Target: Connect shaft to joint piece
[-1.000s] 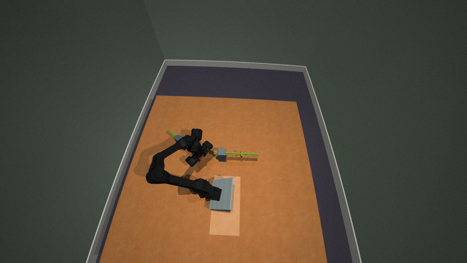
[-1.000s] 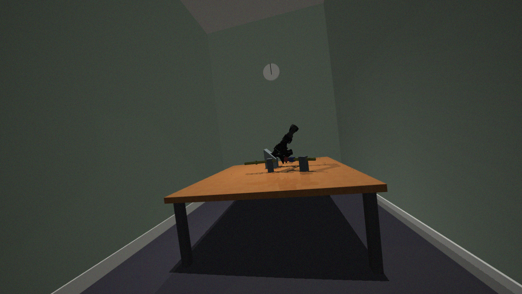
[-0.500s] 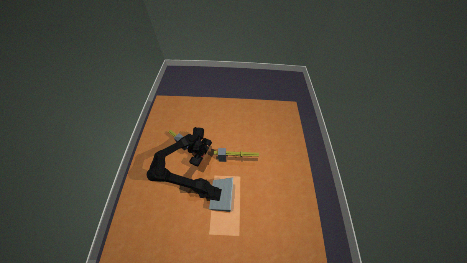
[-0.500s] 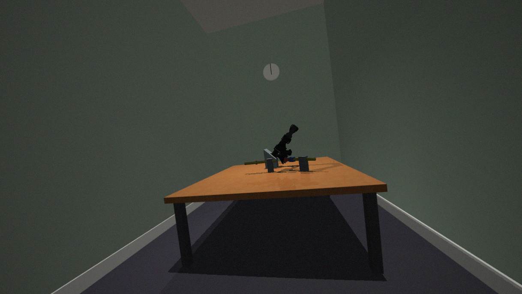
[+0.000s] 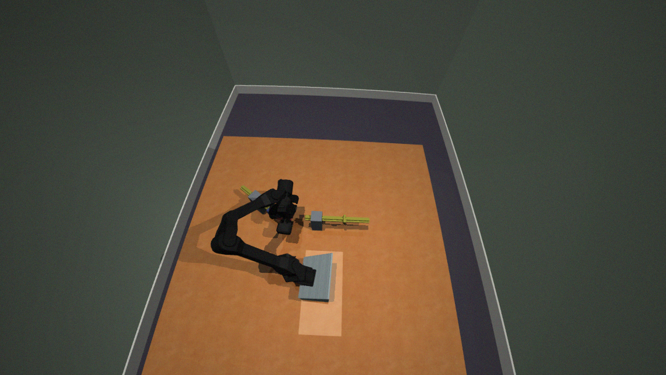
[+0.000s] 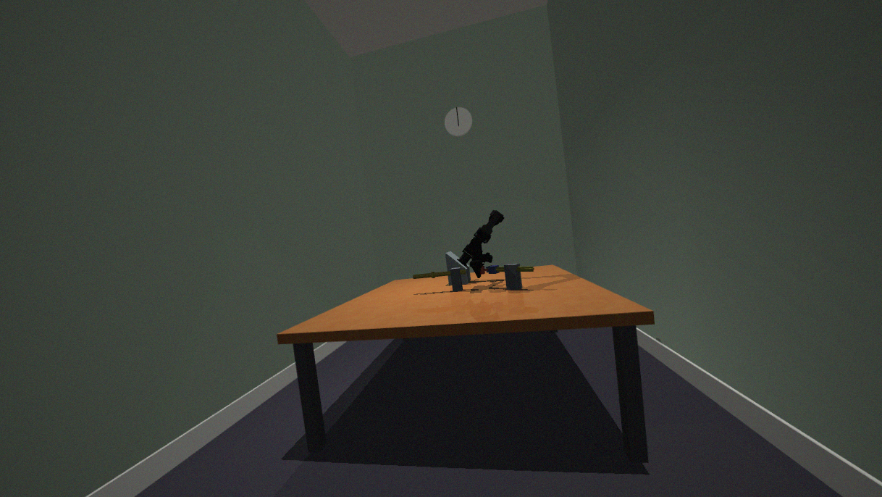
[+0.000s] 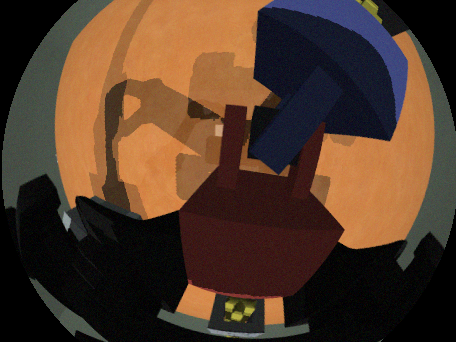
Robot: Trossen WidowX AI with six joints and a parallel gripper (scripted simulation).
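My gripper tip is 40 mm below the red joint piece and 20 mm to the right of it.
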